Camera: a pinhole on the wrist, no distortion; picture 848 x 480 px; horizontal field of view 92.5 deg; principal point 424.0 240.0 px. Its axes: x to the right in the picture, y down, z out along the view. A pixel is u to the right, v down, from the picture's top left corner.
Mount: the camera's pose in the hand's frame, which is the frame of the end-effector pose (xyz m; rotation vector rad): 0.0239 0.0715 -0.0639 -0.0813 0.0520 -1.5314
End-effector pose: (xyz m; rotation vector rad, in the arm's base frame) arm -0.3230 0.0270 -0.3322 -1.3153 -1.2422 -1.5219
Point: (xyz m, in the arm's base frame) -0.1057 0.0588 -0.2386
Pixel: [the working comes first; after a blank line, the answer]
In the camera's frame: -0.1417 0.0226 0.1526

47.2 300.1
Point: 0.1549 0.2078 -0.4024
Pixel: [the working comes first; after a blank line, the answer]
In the camera's frame: -0.3272 -0.1887 0.3472

41.4 19.4
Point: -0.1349 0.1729 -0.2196
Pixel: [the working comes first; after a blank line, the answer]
In the camera's frame: -0.0872 0.0413 0.2571

286.3 305.2
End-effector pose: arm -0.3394 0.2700 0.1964 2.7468 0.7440 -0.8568
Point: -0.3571 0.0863 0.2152
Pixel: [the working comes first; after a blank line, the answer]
In the camera's frame: -0.0808 -0.1288 0.1028

outside the picture
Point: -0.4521 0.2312 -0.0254
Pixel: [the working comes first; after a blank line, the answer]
In the camera's frame: 0.1037 -0.0236 0.3098

559.9 209.1
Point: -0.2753 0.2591 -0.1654
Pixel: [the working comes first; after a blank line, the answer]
In the camera's frame: 0.0485 0.1931 0.3499

480.3 464.1
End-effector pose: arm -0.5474 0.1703 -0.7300 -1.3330 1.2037 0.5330
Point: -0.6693 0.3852 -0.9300
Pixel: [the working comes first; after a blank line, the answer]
In the camera's frame: -0.1674 0.0227 0.2625

165.2 275.2
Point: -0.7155 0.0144 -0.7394
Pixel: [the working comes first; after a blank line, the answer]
In the camera's frame: -0.0443 -0.0126 -0.1369

behind the camera
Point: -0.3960 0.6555 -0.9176
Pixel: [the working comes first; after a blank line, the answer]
In the camera's frame: 0.0159 -0.0128 0.5988

434.8 231.3
